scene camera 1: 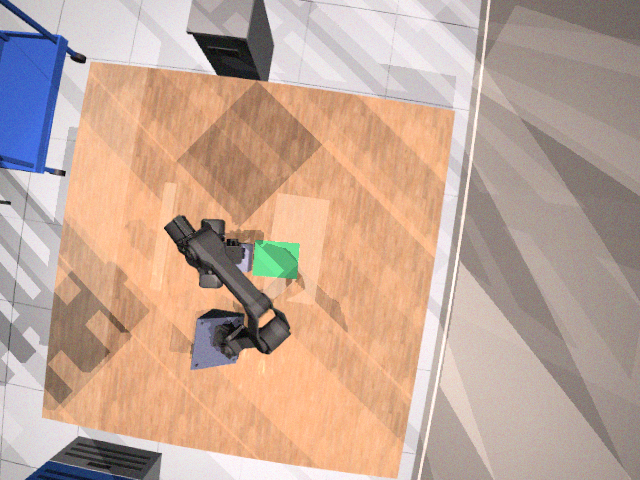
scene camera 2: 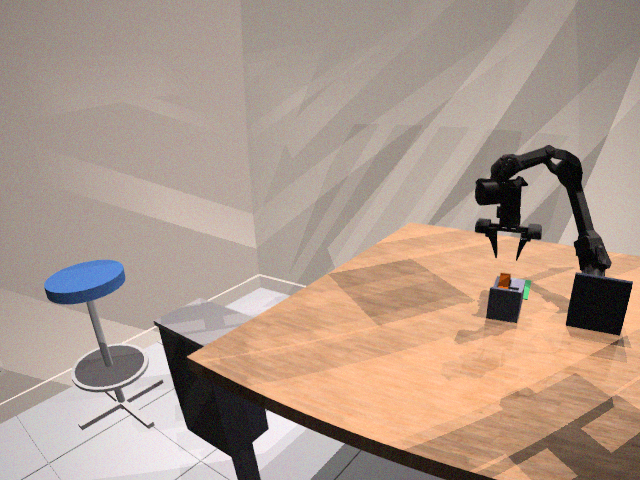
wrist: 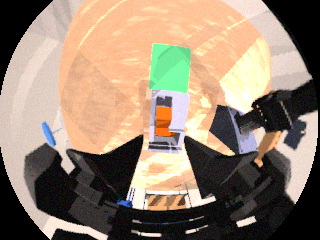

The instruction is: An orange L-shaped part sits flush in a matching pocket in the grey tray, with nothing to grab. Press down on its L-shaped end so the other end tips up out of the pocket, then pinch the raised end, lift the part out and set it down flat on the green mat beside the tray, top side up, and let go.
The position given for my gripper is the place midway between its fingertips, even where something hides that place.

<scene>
My gripper (scene camera 2: 506,259) is open and holds nothing. Further things: a green mat (wrist: 170,64).
My gripper also shows in the wrist view (wrist: 164,138).
</scene>
